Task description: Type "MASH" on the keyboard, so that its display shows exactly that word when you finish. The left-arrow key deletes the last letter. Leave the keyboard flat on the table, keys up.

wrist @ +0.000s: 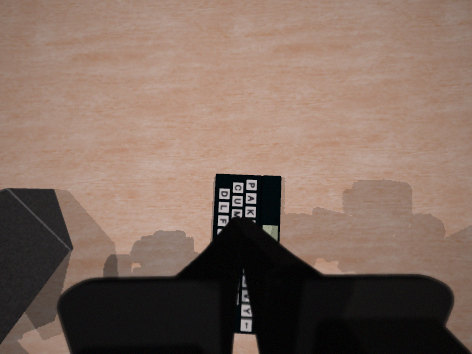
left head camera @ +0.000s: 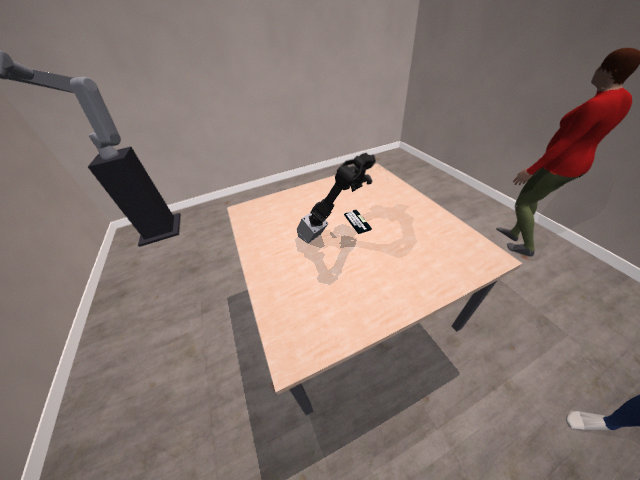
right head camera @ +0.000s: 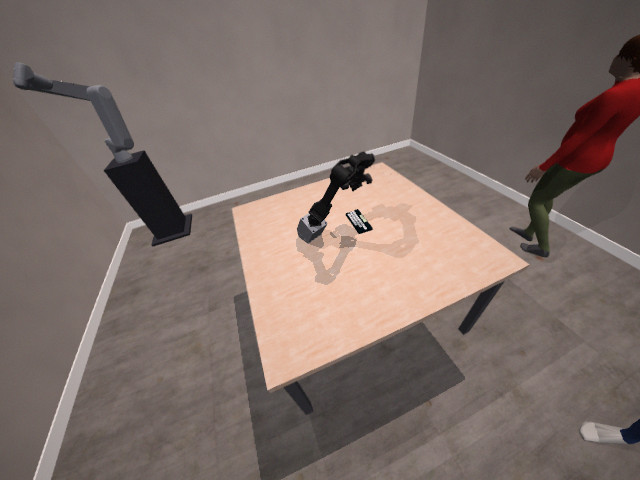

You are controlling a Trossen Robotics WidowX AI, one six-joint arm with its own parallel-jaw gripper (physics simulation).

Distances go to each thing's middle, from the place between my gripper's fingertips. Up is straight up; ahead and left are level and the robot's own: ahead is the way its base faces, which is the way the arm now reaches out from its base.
Right now the black keyboard point(wrist: 230, 189) is 6 cm to the right of my hand and 18 cm below it.
